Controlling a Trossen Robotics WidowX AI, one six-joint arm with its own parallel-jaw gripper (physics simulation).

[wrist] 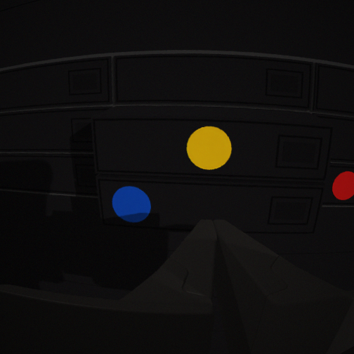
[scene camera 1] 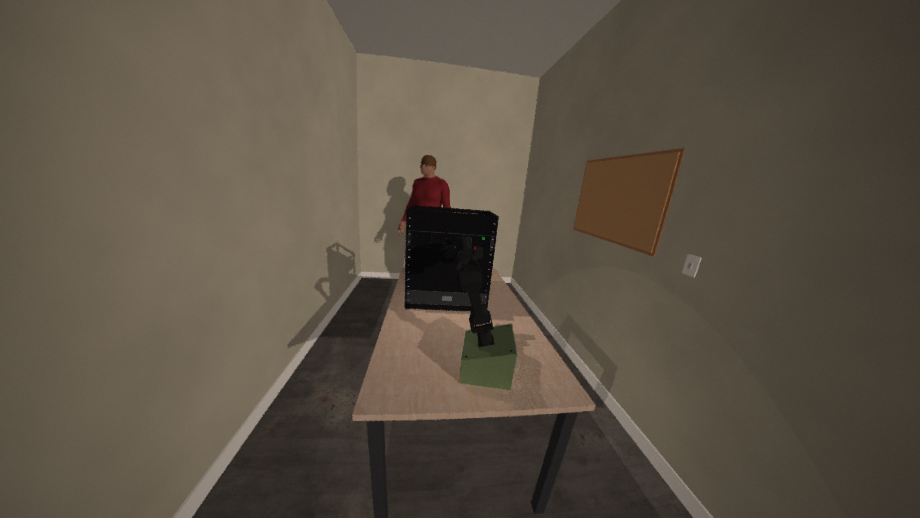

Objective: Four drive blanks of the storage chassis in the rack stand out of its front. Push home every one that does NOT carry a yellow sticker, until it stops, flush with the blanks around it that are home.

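Seen in the pictures: arm's base at its link origin: (scene camera 1: pixel 485 341).
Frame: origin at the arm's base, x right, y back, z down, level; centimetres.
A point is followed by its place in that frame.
The black rack (scene camera 1: pixel 408 270) {x -42.4, y -45.2, z -11.7 cm} holds the storage chassis. In the wrist view, a drive blank with a yellow sticker (wrist: pixel 245 150) stands out in the middle column. Directly below it, a blank with a blue sticker (wrist: pixel 210 200) also stands out. The top middle blank (wrist: pixel 190 80) has no sticker and looks set back, level with its row. A blank with a red sticker (wrist: pixel 344 185) shows partly at the right edge, set back from those two. My gripper (wrist: pixel 210 231) (scene camera 1: pixel 466 243) {x -13.0, y -39.4, z -28.6 cm} is shut and empty, its tips over the lower part of the blue-sticker blank; contact cannot be told.
Left-column blanks (wrist: pixel 40 132) look set back beside the two protruding ones. A dark shadow covers the lower left of the wrist view. The arm stands on a green block (scene camera 1: pixel 487 373) {x 0.6, y 10.6, z 7.0 cm} on the wooden table (scene camera 1: pixel 412 386) {x -27.6, y 13.3, z 13.7 cm}. A person in red (scene camera 1: pixel 430 191) stands behind the rack.
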